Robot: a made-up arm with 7 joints.
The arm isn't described. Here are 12 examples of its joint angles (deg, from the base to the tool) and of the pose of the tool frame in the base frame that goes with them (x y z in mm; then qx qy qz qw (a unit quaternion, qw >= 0)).
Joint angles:
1: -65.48 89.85 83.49 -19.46 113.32 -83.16 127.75
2: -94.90 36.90 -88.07 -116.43 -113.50 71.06 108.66
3: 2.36 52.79 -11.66 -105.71 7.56 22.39 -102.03
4: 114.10 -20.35 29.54 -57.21 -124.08 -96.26 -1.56
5: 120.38 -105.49 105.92 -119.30 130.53 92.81 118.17
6: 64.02 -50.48 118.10 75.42 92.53 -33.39 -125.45
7: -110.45 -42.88 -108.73 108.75 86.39 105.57 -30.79
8: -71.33 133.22 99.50 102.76 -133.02 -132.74 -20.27
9: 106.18 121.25 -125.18 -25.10 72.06 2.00 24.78
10: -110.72 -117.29 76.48 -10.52 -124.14 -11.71 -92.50
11: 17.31 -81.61 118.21 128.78 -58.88 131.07 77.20
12: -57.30 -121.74 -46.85 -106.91 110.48 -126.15 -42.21
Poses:
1: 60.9 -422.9 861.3 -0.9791 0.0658 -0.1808 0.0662
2: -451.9 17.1 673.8 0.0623 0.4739 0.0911 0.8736
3: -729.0 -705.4 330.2 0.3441 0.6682 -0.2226 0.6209
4: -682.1 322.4 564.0 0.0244 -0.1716 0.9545 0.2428
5: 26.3 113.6 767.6 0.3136 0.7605 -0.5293 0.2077
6: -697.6 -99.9 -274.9 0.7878 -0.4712 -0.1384 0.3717
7: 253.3 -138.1 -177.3 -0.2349 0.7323 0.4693 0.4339
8: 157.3 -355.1 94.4 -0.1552 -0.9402 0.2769 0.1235
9: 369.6 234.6 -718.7 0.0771 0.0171 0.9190 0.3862
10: -506.9 -660.2 -558.0 0.2555 -0.0868 -0.5646 0.7800
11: -298.1 -74.3 100.7 0.1985 -0.7670 0.3588 0.4935
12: -124.3 548.7 240.2 -0.7765 -0.2259 0.2844 0.5149
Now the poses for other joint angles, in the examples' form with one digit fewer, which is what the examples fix.
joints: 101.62 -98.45 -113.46 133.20 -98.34 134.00 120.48
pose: -246 -26 22 0.883 0.082 0.353 0.299
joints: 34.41 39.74 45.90 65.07 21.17 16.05 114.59
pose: -295 -136 -593 -0.403 -0.506 -0.576 0.501
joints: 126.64 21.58 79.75 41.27 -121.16 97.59 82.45
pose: -242 568 -86 0.246 -0.957 -0.067 0.141
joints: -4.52 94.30 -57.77 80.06 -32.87 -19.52 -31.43
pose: -454 13 -279 0.648 -0.012 0.591 0.481
